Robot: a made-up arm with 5 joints. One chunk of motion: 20 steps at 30 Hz.
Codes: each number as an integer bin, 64 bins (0 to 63) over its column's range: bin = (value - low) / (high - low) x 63, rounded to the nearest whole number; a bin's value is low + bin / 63 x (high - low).
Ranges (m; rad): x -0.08..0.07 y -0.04..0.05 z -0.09..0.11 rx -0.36..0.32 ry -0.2..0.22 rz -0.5..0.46
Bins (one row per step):
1: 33 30 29 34 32 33
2: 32 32 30 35 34 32
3: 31 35 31 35 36 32
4: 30 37 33 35 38 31
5: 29 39 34 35 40 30
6: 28 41 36 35 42 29
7: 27 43 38 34 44 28
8: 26 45 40 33 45 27
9: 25 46 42 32 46 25
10: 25 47 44 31 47 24
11: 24 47 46 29 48 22
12: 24 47 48 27 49 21
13: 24 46 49 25 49 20
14: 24 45 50 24 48 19
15: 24 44 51 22 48 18
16: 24 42 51 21 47 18
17: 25 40 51 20 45 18
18: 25 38 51 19 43 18
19: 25 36 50 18 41 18
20: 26 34 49 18 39 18
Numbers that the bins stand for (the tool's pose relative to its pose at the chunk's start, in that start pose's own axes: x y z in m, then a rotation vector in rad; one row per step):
1: -0.0014 0.0029 0.0021 0.0070 0.0133 0.0029
2: -0.0038 0.0057 0.0052 0.0178 0.0267 -0.0124
3: -0.0062 0.0100 0.0084 0.0178 0.0400 -0.0124
4: -0.0086 0.0129 0.0148 0.0178 0.0533 -0.0276
5: -0.0110 0.0157 0.0179 0.0178 0.0667 -0.0429
6: -0.0133 0.0186 0.0243 0.0178 0.0800 -0.0581
7: -0.0157 0.0214 0.0306 0.0070 0.0933 -0.0733
8: -0.0181 0.0243 0.0370 -0.0038 0.1000 -0.0886
9: -0.0205 0.0257 0.0433 -0.0146 0.1067 -0.1190
10: -0.0205 0.0271 0.0497 -0.0254 0.1133 -0.1343
11: -0.0229 0.0271 0.0560 -0.0470 0.1200 -0.1648
12: -0.0229 0.0271 0.0624 -0.0686 0.1267 -0.1800
13: -0.0229 0.0257 0.0656 -0.0902 0.1267 -0.1952
14: -0.0229 0.0243 0.0687 -0.1010 0.1200 -0.2105
15: -0.0229 0.0229 0.0719 -0.1225 0.1200 -0.2257
16: -0.0229 0.0200 0.0719 -0.1333 0.1133 -0.2257
17: -0.0205 0.0171 0.0719 -0.1441 0.1000 -0.2257
18: -0.0205 0.0143 0.0719 -0.1549 0.0867 -0.2257
19: -0.0205 0.0114 0.0687 -0.1657 0.0733 -0.2257
20: -0.0181 0.0086 0.0656 -0.1657 0.0600 -0.2257

